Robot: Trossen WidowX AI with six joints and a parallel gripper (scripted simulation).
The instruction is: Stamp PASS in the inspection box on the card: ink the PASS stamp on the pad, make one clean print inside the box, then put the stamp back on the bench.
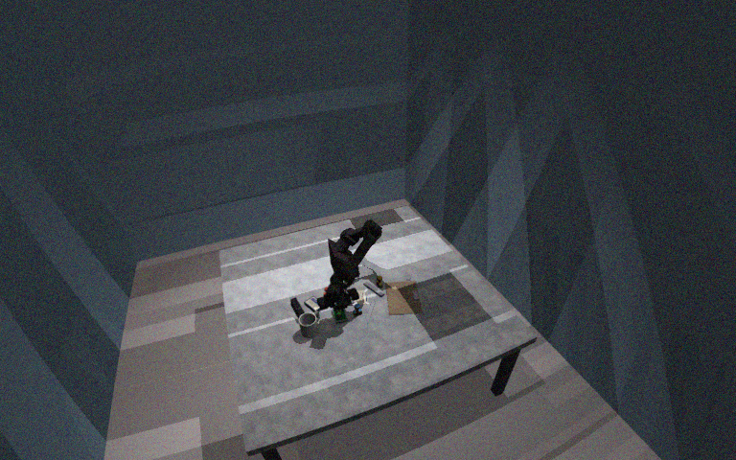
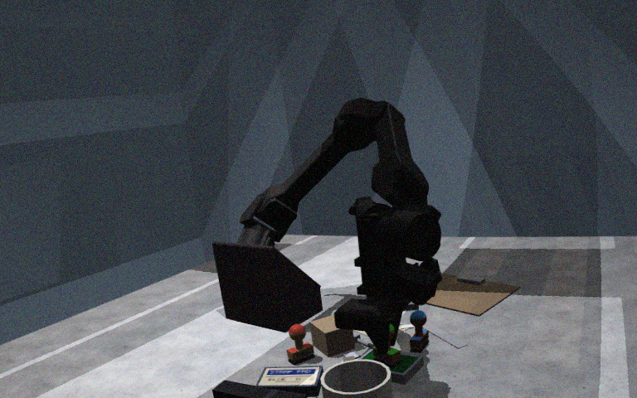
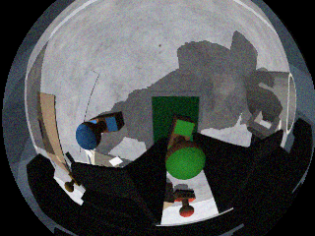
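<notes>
Right now the green-knobbed stamp is right at my gripper tip. From my gripper tip the other things lie so: wooden cube: 12 cm behind, 6 cm to the left, 1 cm below; then green ink pad: 3 cm below; then blue-knobbed stamp: 3 cm ahead, 8 cm to the left, 2 cm below.
</notes>
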